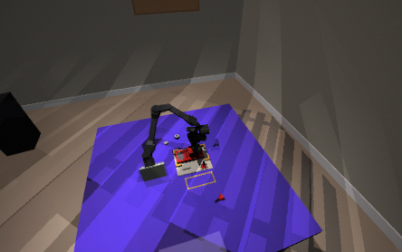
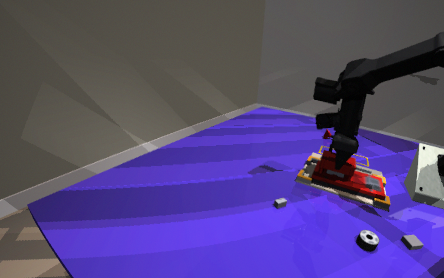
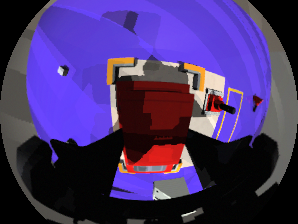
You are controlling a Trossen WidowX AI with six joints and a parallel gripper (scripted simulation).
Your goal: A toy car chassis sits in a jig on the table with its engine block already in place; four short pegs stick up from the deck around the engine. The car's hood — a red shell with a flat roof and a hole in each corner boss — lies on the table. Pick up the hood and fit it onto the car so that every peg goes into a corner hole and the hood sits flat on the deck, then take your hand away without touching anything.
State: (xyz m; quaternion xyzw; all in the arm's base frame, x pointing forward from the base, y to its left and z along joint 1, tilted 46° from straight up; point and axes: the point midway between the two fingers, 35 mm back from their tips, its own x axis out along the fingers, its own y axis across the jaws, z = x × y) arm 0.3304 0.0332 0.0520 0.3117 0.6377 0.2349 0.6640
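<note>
My gripper tip is now 4 cm above the jig, 3 cm past it and 2 cm to the left of it. From my gripper tip the other things lie so: hood 1 cm above.
</note>
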